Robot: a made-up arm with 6 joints. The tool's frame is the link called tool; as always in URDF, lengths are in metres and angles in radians. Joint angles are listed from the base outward. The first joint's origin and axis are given. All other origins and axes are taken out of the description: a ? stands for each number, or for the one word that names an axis. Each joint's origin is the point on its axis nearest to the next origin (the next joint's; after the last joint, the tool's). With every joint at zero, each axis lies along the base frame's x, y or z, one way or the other. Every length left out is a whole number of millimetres.
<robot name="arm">
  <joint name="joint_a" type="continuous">
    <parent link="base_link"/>
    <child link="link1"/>
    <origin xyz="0 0 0.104"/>
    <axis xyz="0 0 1"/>
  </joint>
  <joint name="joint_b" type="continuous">
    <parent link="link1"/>
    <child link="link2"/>
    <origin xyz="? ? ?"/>
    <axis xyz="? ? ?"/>
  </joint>
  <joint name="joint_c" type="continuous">
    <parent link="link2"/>
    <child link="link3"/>
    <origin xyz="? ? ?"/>
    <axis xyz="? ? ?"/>
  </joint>
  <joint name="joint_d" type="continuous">
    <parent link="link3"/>
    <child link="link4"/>
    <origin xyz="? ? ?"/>
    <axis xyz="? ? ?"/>
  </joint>
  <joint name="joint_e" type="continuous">
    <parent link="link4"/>
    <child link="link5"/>
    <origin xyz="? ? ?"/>
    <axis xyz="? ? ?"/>
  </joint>
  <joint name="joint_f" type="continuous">
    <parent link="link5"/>
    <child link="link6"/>
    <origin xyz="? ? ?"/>
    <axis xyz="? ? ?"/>
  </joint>
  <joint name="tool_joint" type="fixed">
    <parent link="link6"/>
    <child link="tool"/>
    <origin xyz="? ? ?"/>
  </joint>
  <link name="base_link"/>
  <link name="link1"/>
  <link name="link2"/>
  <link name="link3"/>
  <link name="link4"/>
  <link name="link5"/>
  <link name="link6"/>
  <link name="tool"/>
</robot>
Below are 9 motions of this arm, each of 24 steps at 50 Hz.
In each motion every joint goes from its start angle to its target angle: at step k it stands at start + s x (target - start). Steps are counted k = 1, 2, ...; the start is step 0. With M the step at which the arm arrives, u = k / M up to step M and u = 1 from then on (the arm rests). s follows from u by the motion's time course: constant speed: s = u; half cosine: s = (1 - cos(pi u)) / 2; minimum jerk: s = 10 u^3 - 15 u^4 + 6 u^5.
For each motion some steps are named. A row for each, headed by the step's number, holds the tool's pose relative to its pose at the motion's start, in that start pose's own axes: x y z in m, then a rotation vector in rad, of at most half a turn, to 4 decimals.
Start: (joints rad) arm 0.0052 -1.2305 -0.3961 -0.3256 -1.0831 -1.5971
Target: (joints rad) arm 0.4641 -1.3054 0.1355 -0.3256 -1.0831 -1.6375
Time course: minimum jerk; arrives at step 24
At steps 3, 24:
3: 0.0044 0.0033 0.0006 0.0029 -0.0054 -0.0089
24: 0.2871 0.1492 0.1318 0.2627 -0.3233 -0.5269

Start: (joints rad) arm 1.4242 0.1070 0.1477 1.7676 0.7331 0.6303
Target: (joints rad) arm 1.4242 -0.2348 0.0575 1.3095 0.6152 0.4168
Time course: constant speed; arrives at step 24
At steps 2, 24:
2: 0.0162 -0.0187 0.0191 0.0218 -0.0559 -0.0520
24: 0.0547 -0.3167 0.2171 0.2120 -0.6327 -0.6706

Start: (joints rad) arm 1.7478 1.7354 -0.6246 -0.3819 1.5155 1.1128
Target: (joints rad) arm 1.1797 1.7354 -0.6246 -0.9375 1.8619 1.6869
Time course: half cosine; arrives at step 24
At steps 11, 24:
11: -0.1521 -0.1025 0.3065 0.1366 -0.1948 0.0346
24: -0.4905 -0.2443 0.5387 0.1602 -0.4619 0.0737

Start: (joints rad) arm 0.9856 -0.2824 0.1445 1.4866 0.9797 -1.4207
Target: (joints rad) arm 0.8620 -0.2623 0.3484 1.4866 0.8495 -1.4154
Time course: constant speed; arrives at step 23
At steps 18, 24:
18: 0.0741 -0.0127 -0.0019 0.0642 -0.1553 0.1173
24: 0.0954 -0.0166 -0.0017 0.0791 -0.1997 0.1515

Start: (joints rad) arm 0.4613 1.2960 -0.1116 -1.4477 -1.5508 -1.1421
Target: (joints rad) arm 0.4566 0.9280 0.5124 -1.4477 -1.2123 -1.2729
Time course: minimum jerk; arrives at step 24
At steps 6, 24:
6: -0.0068 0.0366 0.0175 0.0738 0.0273 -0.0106
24: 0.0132 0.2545 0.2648 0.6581 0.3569 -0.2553

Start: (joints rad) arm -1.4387 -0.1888 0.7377 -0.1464 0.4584 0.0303
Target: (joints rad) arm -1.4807 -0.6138 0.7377 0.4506 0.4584 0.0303
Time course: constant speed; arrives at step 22
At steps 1, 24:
1: 0.0014 0.0033 0.0088 0.0014 -0.0076 0.0166
24: -0.0140 0.0183 0.1670 -0.0583 -0.1686 0.3565

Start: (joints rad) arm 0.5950 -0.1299 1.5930 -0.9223 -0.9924 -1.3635
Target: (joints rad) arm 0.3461 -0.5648 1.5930 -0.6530 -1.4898 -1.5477
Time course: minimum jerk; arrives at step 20
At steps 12, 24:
12: 0.2884 -0.2135 -0.0923 -0.2096 -0.4241 -0.0399
24: 0.3926 -0.3591 -0.1019 -0.3657 -0.5937 -0.0437

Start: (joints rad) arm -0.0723 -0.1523 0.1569 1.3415 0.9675 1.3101
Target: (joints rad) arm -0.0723 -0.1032 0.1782 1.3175 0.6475 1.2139
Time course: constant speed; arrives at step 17
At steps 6, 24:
6: 0.0345 -0.0367 -0.0078 -0.0399 -0.0312 -0.1015
24: 0.0865 -0.1126 -0.0169 -0.1224 -0.0907 -0.2832

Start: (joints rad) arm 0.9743 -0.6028 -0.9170 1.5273 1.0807 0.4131
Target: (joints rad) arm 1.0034 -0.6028 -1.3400 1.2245 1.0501 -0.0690
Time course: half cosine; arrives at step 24
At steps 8, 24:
8: 0.0552 -0.0475 0.0098 0.0228 -0.1336 -0.1263
24: 0.1699 -0.2558 0.0310 -0.0515 -0.5221 -0.5206

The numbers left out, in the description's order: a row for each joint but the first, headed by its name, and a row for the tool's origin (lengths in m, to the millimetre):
joint_b: xyz 0.004 0.268 0, axis 0 0 1
joint_c: xyz 0.32 0.067 0, axis 1 0 0
joint_d: xyz 0 0.06 0.02, axis 0 0 1
joint_e: xyz 0.291 0.024 0, axis 1 0 0
joint_f: xyz 0 0.279 -0.335, axis 0 1 0
tool: xyz -0.012 0 -0.111

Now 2 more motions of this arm.
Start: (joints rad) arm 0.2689 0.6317 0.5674 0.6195 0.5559 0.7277
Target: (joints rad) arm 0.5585 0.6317 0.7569 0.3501 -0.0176 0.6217
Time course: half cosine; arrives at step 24
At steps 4, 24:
4: 0.0103 -0.0032 -0.0111 -0.0150 -0.0068 -0.0162
24: 0.1088 -0.0655 -0.1761 -0.2179 -0.0479 -0.2465

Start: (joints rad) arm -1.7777 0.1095 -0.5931 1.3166 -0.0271 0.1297
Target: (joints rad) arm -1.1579 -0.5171 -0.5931 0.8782 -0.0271 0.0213
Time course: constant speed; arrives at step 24
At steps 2, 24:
2: 0.0089 0.0036 0.0018 0.0049 -0.0079 -0.0367
24: 0.0457 0.0030 -0.0142 0.0369 -0.0928 -0.4425

